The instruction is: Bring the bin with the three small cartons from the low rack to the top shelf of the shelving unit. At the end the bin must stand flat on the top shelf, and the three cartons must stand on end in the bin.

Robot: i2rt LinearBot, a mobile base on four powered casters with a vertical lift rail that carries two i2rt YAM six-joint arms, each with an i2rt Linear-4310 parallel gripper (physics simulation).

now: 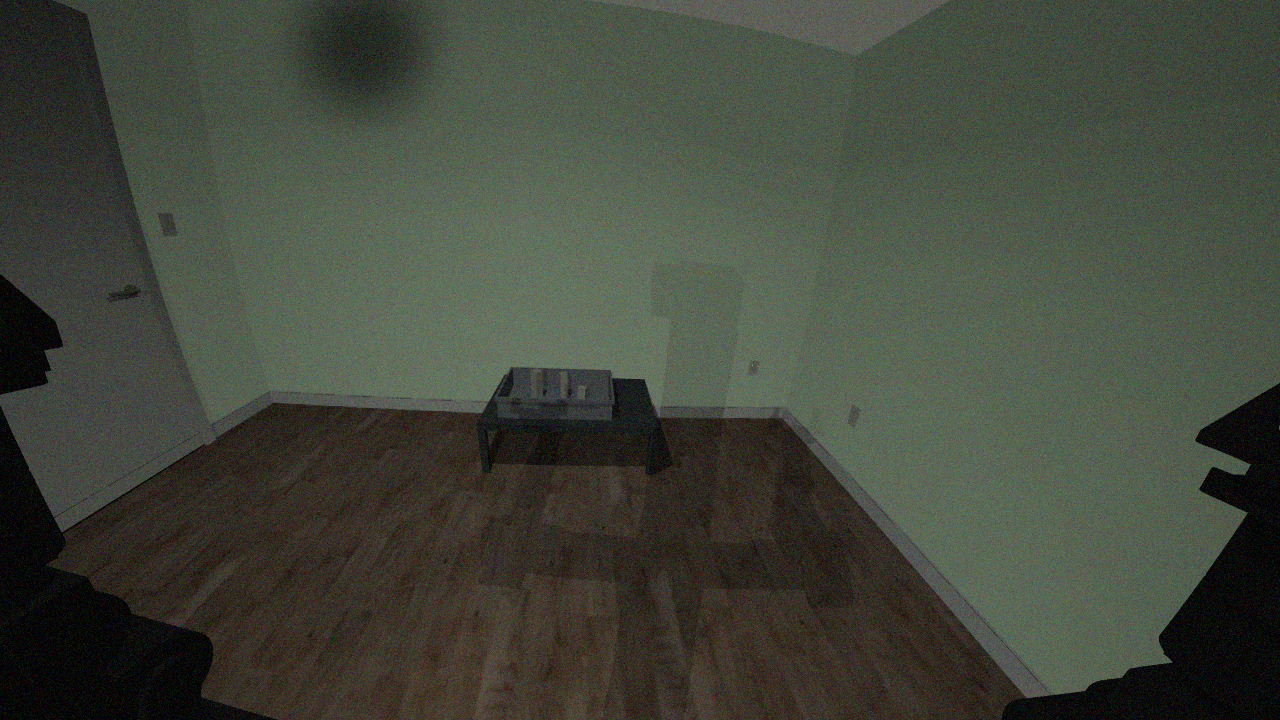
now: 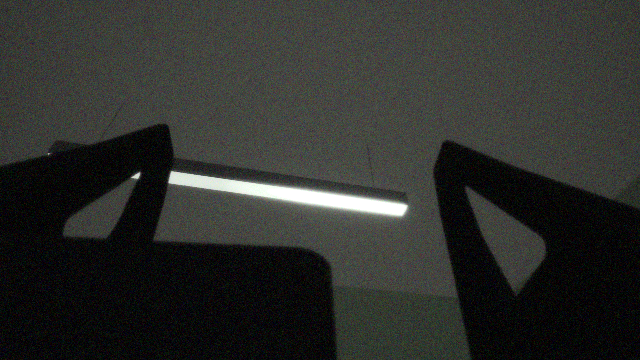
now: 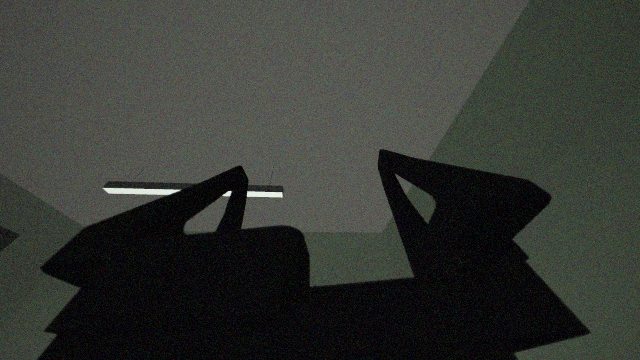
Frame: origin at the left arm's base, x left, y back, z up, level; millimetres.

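Seen in the pictures: left gripper, fingertip midpoint: (image 2: 308,148); right gripper, fingertip midpoint: (image 3: 311,165).
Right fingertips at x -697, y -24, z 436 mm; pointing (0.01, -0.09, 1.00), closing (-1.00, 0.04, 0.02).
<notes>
A point is followed by its place in that frame.
A grey bin (image 1: 554,411) @(x 47, y -1519, z -497 mm) stands on the dark low rack (image 1: 636,413) @(x -371, y -1658, z -544 mm) against the far wall, toward the rack's left side. Three small pale cartons show in the bin: a tall one (image 1: 536,383) @(x 194, y -1706, z -441 mm) at the left, another (image 1: 563,385) @(x 53, y -1756, z -461 mm) in the middle, and a lower one (image 1: 581,392) @(x -77, y -1598, z -415 mm) at the right. The first two look upright; how the third stands is too small to tell. My left gripper (image 2: 308,148) @(x 2, y -27, z 440 mm) is open and empty, pointing up toward the ceiling. My right gripper (image 3: 311,165) @(x -697, y -24, z 437 mm) is open and empty, also pointing up. Both are far from the bin. The shelving unit does not show.
A door (image 1: 80,268) @(x 2108, y -1044, z 202 mm) with a lever handle stands at the left. Green walls meet in a corner right of the rack, and the right wall (image 1: 1056,313) @(x -1696, y -909, z 339 mm) runs toward me. Wood floor (image 1: 554,573) @(x -99, y -861, z -848 mm) lies between me and the rack. A ceiling lamp (image 2: 300,195) @(x -15, y -904, z 1228 mm) (image 3: 265,194) @(x -278, y -942, z 1228 mm) hangs overhead.
</notes>
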